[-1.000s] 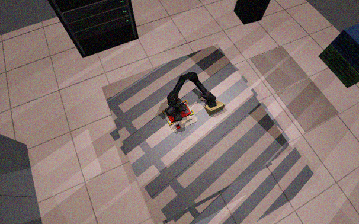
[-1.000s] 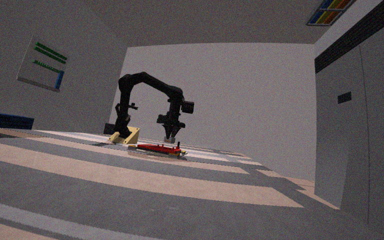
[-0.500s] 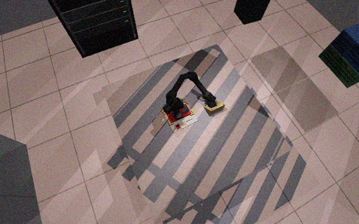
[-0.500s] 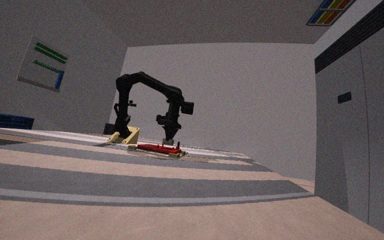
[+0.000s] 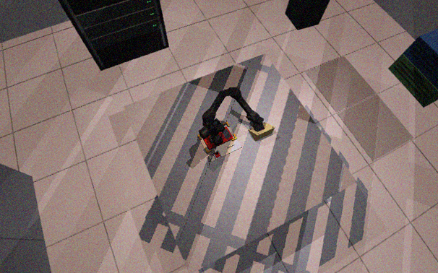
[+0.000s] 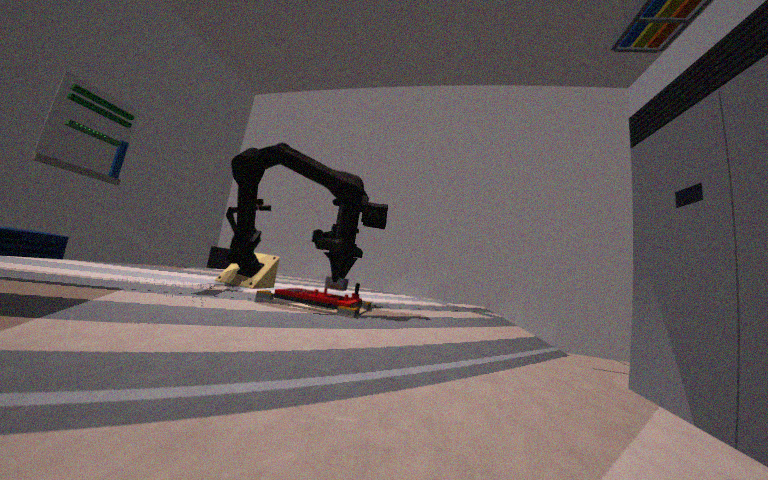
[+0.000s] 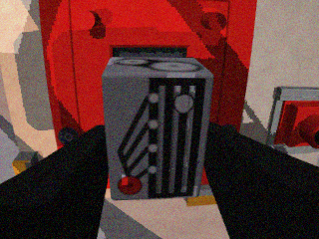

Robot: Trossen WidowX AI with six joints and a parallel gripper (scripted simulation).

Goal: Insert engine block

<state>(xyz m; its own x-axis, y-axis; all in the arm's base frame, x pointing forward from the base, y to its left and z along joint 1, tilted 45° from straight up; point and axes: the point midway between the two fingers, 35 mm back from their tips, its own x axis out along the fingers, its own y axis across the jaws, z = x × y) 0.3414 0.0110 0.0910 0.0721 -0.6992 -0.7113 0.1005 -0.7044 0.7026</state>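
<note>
Now: gripper tip 1 cm above the engine block.
</note>
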